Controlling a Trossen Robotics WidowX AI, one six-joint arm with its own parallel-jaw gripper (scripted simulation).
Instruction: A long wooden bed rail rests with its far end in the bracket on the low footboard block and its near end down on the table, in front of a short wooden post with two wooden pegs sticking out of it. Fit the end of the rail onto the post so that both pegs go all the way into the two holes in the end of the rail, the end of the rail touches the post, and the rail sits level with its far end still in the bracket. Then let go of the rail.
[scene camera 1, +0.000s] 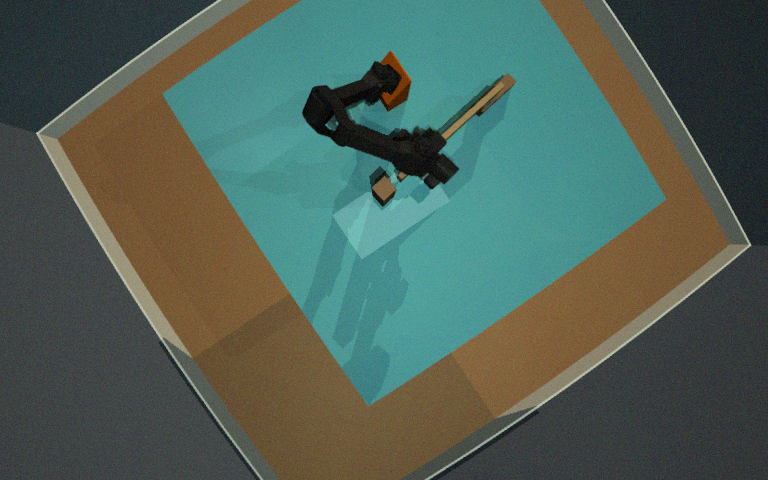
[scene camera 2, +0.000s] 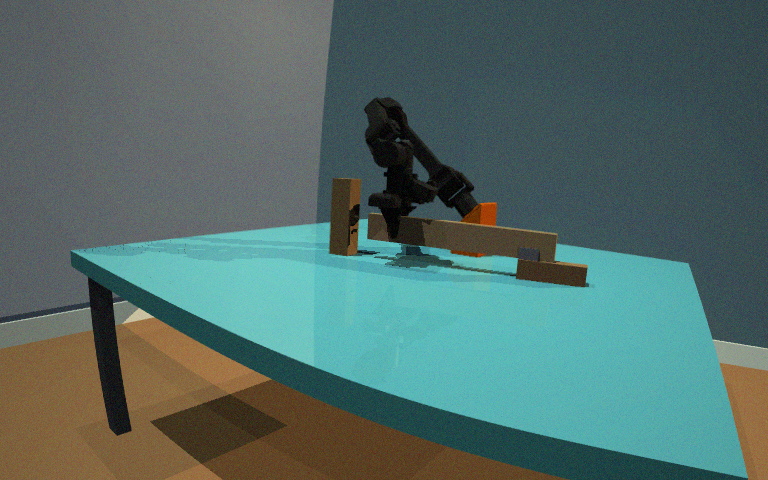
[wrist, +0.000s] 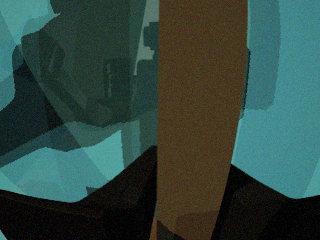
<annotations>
The gripper (scene camera 2: 396, 236): 1.14 m from the lens. A wooden rail (scene camera 2: 468, 237) is 1.07 m from the lens. A wooden post (scene camera 2: 344, 226) is 1.17 m from the lens.
</annotations>
